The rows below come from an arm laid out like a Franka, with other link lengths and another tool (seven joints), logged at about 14 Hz.
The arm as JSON. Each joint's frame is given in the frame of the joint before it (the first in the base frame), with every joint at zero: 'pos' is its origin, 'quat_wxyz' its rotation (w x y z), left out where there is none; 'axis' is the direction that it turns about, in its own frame. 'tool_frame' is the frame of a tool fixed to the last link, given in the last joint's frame.
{
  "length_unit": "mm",
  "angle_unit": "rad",
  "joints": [
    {
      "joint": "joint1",
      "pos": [
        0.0,
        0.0,
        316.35
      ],
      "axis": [
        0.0,
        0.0,
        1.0
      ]
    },
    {
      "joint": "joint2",
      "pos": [
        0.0,
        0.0,
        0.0
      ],
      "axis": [
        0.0,
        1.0,
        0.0
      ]
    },
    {
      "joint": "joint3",
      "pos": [
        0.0,
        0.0,
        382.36
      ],
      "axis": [
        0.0,
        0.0,
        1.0
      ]
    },
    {
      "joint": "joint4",
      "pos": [
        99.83,
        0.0,
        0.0
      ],
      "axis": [
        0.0,
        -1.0,
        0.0
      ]
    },
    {
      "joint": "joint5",
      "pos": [
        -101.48,
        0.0,
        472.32
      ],
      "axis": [
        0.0,
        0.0,
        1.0
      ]
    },
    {
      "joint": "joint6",
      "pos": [
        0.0,
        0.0,
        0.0
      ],
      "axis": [
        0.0,
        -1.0,
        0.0
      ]
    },
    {
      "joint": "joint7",
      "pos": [
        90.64,
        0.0,
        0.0
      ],
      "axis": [
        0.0,
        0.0,
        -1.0
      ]
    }
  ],
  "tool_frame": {
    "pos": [
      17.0,
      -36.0,
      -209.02
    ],
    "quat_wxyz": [
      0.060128,
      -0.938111,
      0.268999,
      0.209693
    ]
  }
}
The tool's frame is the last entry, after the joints.
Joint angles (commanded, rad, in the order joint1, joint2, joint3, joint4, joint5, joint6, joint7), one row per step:
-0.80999 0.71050 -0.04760 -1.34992 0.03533 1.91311 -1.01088
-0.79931 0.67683 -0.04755 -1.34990 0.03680 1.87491 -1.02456
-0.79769 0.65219 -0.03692 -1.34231 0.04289 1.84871 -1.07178
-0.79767 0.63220 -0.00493 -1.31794 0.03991 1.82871 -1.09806
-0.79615 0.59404 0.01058 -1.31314 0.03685 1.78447 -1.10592
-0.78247 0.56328 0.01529 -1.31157 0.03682 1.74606 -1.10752
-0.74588 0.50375 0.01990 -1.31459 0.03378 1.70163 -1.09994
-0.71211 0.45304 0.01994 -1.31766 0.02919 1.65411 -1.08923
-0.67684 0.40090 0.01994 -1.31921 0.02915 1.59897 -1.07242
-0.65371 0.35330 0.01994 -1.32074 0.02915 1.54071 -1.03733
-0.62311 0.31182 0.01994 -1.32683 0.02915 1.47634 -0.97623
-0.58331 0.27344 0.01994 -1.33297 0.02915 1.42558 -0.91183
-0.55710 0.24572 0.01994 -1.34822 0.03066 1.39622 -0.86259
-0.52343 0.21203 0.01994 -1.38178 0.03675 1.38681 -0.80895
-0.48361 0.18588 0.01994 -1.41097 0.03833 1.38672 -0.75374
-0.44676 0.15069 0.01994 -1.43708 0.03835 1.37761 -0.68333
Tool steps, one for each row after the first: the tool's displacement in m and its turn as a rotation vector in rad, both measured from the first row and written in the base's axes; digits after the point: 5 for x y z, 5 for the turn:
0.00488 0.01038 0.02605 0.00680 -0.00093 0.02364
0.01363 0.01952 0.04934 0.01550 -0.02019 0.07826
0.03482 0.03332 0.07884 0.01090 -0.05156 0.13221
0.03913 0.04746 0.11082 0.01715 -0.05654 0.15680
0.04455 0.06426 0.13476 0.02411 -0.05464 0.17742
0.05901 0.09797 0.17996 0.01497 -0.06068 0.21356
0.06603 0.12870 0.21635 0.01167 -0.05574 0.23977
0.07023 0.16277 0.25326 0.01405 -0.05010 0.26034
0.06510 0.18909 0.28526 0.01959 -0.03695 0.25059
0.05965 0.22044 0.30842 0.03311 -0.00776 0.22259
0.05874 0.25540 0.32999 0.03735 0.01529 0.20037
0.05578 0.27897 0.33984 0.04219 0.03469 0.17895
0.05555 0.30746 0.34535 0.04460 0.04662 0.16025
0.05930 0.33660 0.34825 0.03904 0.05639 0.14582
0.05677 0.36452 0.35840 0.02802 0.06588 0.11381

